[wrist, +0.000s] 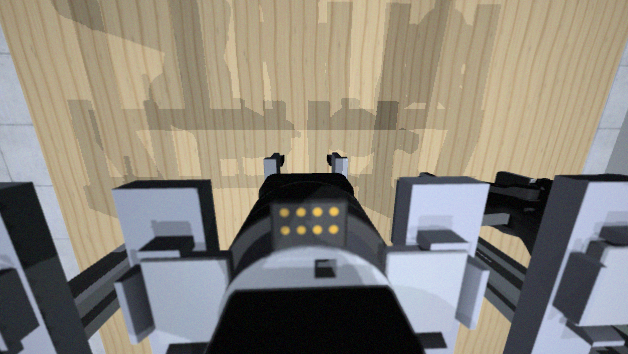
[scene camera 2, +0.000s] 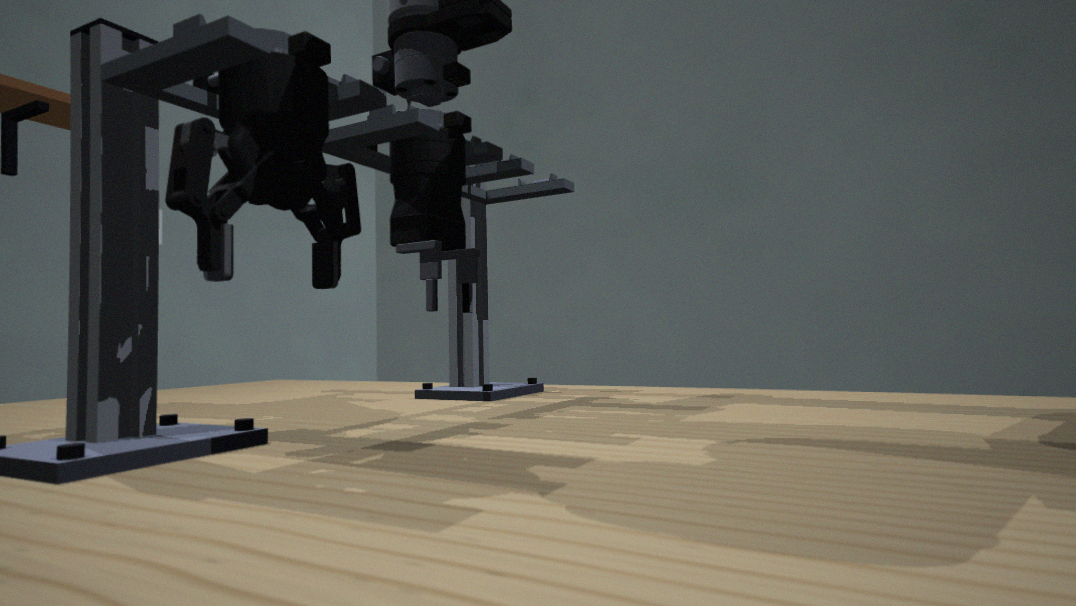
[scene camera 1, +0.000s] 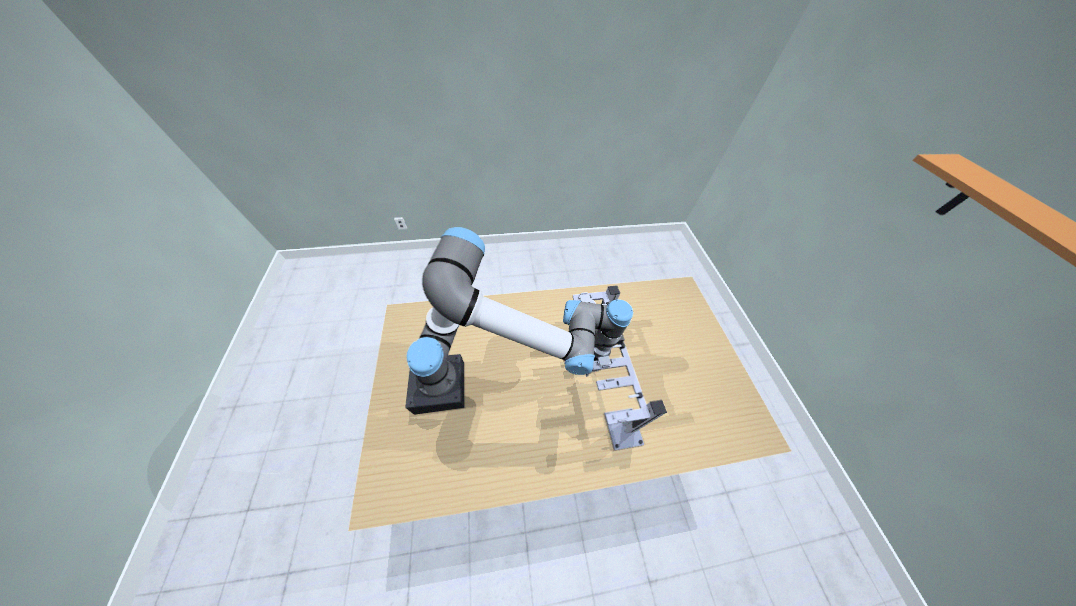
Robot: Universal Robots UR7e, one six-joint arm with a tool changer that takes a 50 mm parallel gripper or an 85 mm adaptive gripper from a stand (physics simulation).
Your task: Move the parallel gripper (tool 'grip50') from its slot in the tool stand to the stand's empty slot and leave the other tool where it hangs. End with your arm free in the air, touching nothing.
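Pixels of known places: end effector, tool point: [scene camera 2: 426,91]; arm's base, origin of the base link: [scene camera 1: 436,378].
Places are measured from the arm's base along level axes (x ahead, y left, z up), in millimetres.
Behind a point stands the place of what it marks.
Observation:
The tool stand [scene camera 1: 634,374] @[x 682, y -244, z 186 mm] [scene camera 2: 112,225] @[x 731, y 103, z 71 mm] holds both tools. The parallel gripper [scene camera 2: 427,188] [wrist: 310,187] hangs in the middle slot with its fingers apart and nothing between them. My arm's bare tool changer [scene camera 2: 426,67] @[x 590, y -99, z 245 mm] is upright right above it, with a small gap showing in scene camera 2. In the wrist view the black changer block [wrist: 315,325] hides part of the tool's round top plate [wrist: 295,267] @[x 581, y -127, z 204 mm]. The adaptive gripper [scene camera 2: 274,143] [wrist: 517,200] hangs in an end slot, right in the wrist view. The empty slot is at the other end, left in the wrist view.
Stand fork arms [wrist: 165,210] @[x 563, y -173, z 186 mm] [wrist: 450,200] @[x 575, y -65, z 186 mm] flank the parallel gripper closely. My forearm [scene camera 1: 523,327] @[x 316, y -145, z 507 mm] reaches over the wooden table [scene camera 1: 715,421] @[x 1057, y -449, z -96 mm] from the base [scene camera 1: 451,402] @[x 44, y -109, z -3 mm]. An orange shelf [scene camera 1: 993,197] [scene camera 2: 37,94] is on the wall, away from the table.

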